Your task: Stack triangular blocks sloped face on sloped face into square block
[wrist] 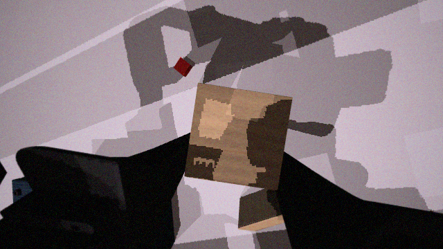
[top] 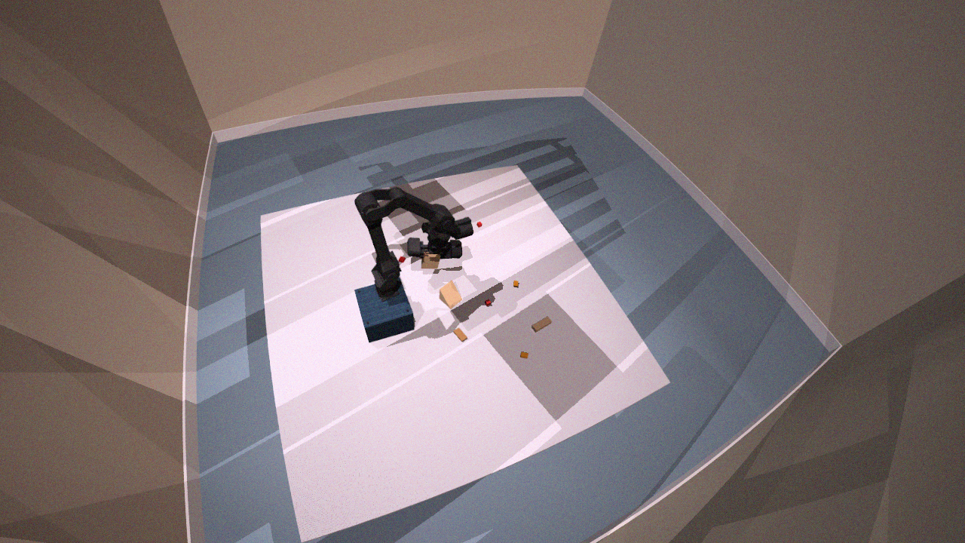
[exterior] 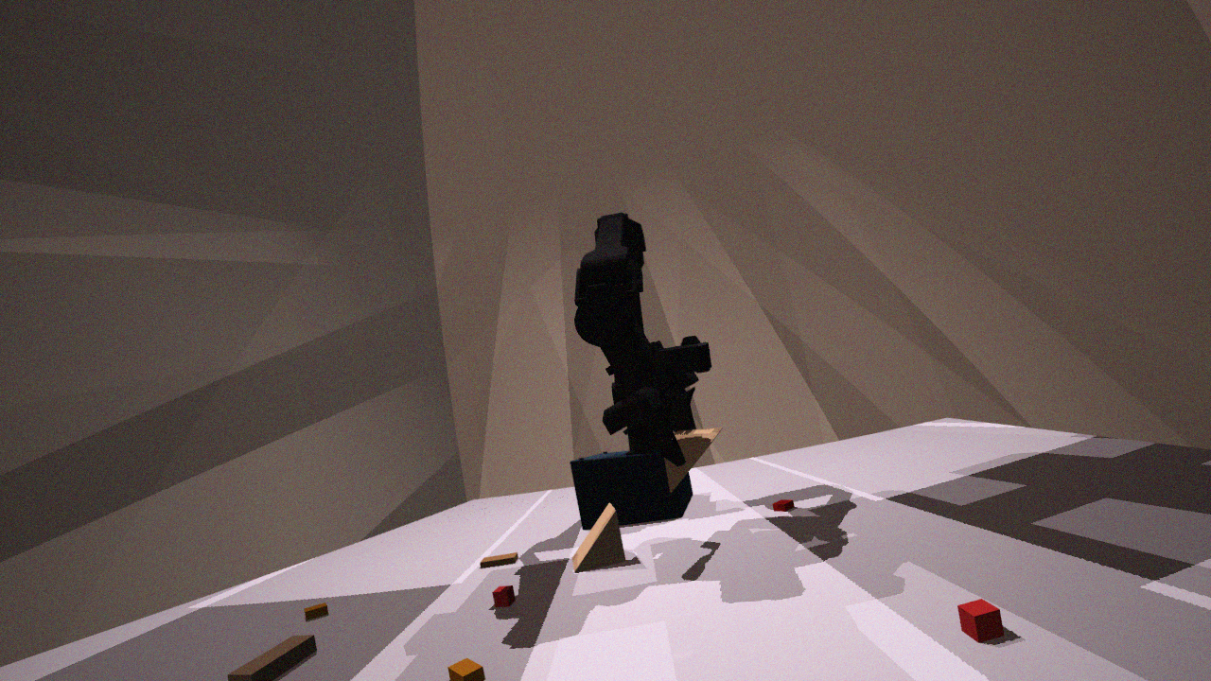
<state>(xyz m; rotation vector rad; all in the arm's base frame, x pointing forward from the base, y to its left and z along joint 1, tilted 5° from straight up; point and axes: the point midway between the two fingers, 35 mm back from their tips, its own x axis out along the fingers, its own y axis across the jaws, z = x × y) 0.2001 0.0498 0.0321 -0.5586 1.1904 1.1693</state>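
Right now the triangular block is 120 mm to the right of my gripper tip, 90 mm below it and 10 mm ahead of it.
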